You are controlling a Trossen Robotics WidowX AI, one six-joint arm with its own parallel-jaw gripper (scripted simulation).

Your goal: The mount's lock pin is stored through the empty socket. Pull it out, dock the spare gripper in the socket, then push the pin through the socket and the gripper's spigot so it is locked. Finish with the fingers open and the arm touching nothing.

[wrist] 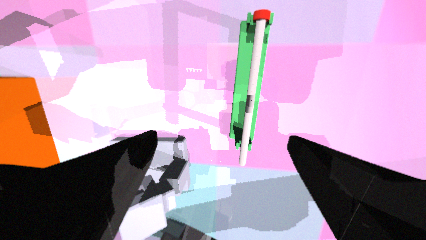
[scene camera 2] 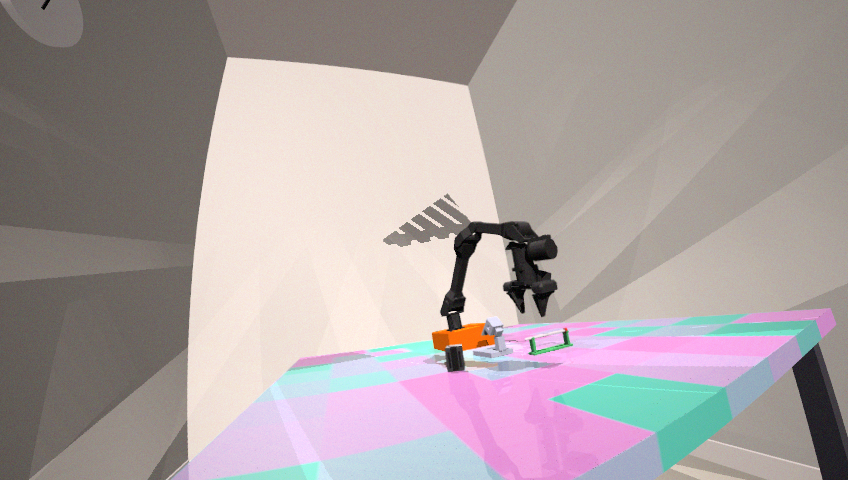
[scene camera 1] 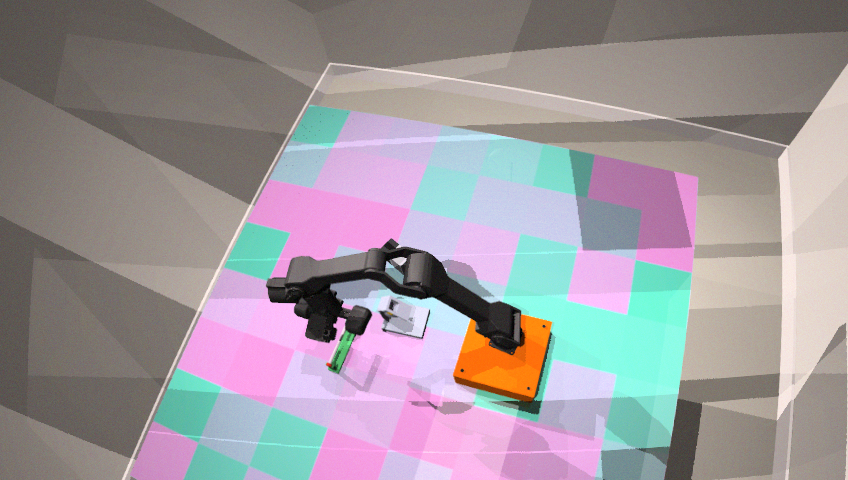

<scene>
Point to a grey mount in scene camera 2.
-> At 493, 326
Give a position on a grey mount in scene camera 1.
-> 398, 317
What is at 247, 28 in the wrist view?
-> A green rack.
</scene>
